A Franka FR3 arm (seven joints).
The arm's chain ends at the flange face. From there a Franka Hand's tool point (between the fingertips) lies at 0.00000 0.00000 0.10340 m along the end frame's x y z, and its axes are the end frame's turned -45 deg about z.
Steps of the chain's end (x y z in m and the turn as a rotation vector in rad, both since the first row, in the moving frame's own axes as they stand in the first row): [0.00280, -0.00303, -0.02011, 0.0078, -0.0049, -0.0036]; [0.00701, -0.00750, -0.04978, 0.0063, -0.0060, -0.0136]
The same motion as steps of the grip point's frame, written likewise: [0.00433, -0.00109, -0.02011, 0.0090, 0.0021, -0.0036]; [0.01028, -0.00125, -0.04978, 0.0087, 0.0002, -0.0136]
